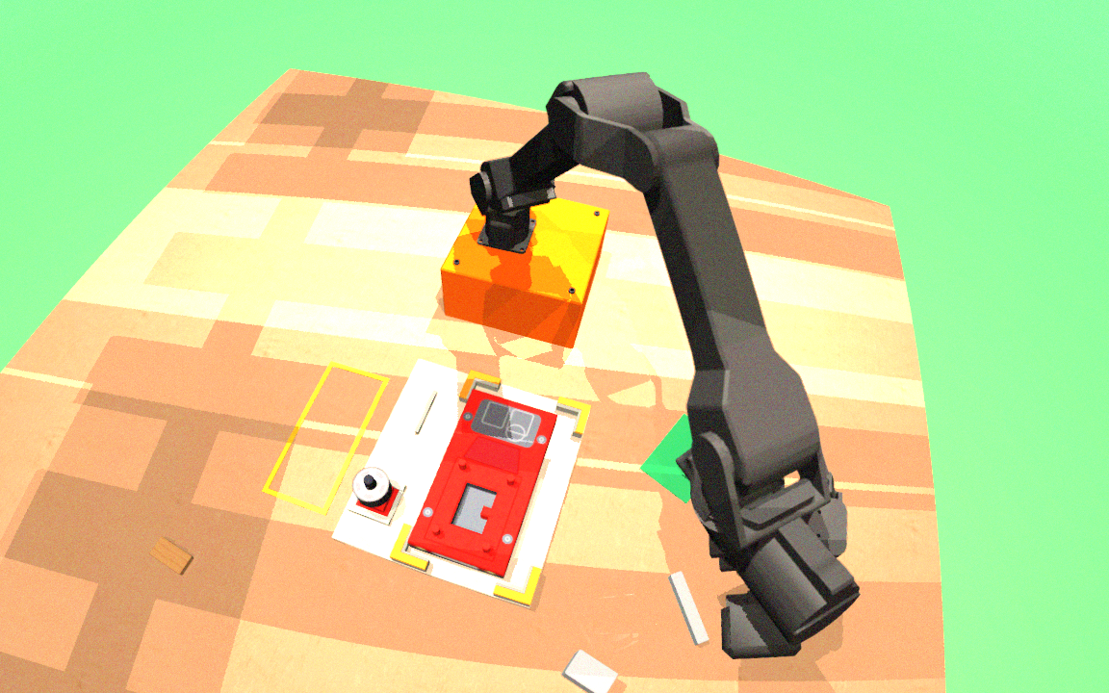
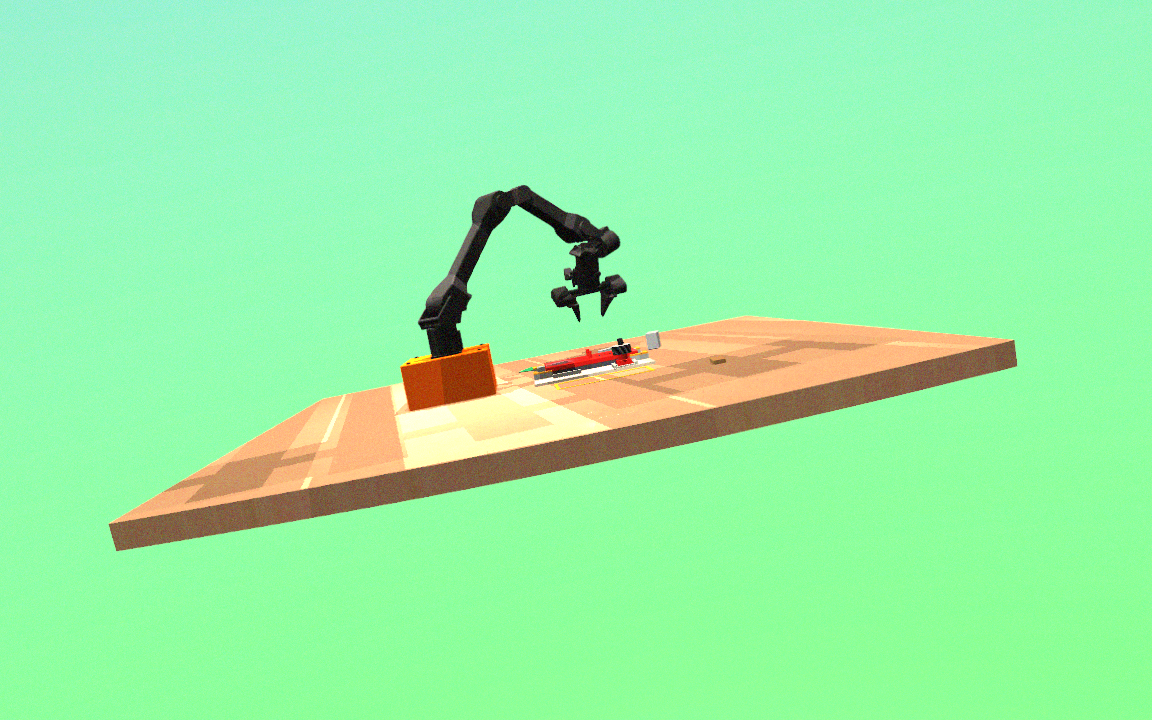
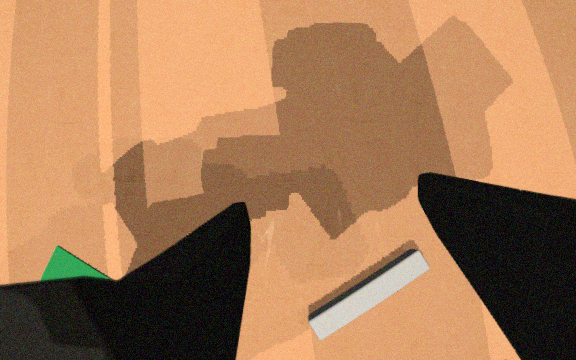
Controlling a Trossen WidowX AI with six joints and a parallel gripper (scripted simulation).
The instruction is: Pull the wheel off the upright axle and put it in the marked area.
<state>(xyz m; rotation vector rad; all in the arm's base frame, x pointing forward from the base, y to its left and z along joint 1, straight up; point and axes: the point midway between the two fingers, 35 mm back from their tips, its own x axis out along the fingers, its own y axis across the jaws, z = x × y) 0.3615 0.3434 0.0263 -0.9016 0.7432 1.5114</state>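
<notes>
Right now my gripper tip is 9 cm above the grey bar, 5 cm to the left of it and 3 cm short of it. Also, from my gripper tip: wooden block 61 cm to the right, 13 cm ahead, 9 cm below; green patch 15 cm behind, 9 cm below, 8 cm to the right; grey block 14 cm to the right, 12 cm ahead, 7 cm below.
</notes>
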